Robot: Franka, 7 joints.
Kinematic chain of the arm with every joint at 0, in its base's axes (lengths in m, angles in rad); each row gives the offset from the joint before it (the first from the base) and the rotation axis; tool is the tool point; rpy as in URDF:
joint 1: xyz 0 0 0.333 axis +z
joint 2: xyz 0 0 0 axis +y
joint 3: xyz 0 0 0.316 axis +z
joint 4: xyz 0.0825 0 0 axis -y
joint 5: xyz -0.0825 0 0.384 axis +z
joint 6: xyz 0 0 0 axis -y
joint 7: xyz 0.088 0 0 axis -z
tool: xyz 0 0 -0.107 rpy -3.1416 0 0
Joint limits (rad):
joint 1: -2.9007..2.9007
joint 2: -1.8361..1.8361
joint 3: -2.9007..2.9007
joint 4: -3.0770..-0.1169
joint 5: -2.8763..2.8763
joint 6: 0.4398..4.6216
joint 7: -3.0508..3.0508
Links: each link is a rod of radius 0.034 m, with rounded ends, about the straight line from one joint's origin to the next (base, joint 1, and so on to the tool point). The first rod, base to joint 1, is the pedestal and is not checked.
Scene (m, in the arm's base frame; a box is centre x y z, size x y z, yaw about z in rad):
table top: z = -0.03
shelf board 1: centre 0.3 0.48 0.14 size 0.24 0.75 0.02 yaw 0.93
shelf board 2: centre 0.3 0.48 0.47 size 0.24 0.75 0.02 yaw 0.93
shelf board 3: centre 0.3 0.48 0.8 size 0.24 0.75 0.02 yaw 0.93
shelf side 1: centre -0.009 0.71 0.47 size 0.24 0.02 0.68 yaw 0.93
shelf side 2: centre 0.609 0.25 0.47 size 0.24 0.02 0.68 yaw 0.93
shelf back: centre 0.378 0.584 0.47 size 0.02 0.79 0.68 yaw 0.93
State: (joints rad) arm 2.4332 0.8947 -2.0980 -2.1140 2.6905 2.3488 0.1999
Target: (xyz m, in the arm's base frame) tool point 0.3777 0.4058 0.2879
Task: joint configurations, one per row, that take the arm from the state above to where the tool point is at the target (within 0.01 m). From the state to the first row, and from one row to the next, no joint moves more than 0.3 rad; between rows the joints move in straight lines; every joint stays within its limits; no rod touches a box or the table.
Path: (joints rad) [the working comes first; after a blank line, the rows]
Joints at the target: 2.2072 1.0782 -1.4284 -2.2485 2.6677 2.2990 0.1999
Straight joint move there: touches shelf board 2.

1: 2.5370 1.1180 -2.2636 -2.3306 2.6893 2.4719 0.1999
2: 2.6408 1.3412 -2.4292 -2.5471 2.6880 2.5949 0.1999
3: 2.7025 1.2950 -2.1448 -2.6475 2.6856 2.6234 0.1999
4: 2.7643 1.2487 -1.8604 -2.7479 2.6831 2.6520 0.1999
5: 2.8260 1.2025 -1.5760 -2.8483 2.6807 2.6805 0.1999
6: 2.6197 1.1610 -1.5268 -2.6483 2.6764 2.5533 0.1999
7: 2.4135 1.1196 -1.4776 -2.4484 2.6720 2.4262 0.1999
8: 2.2072 1.0782 -1.4284 -2.2485 2.6677 2.2990 0.1999

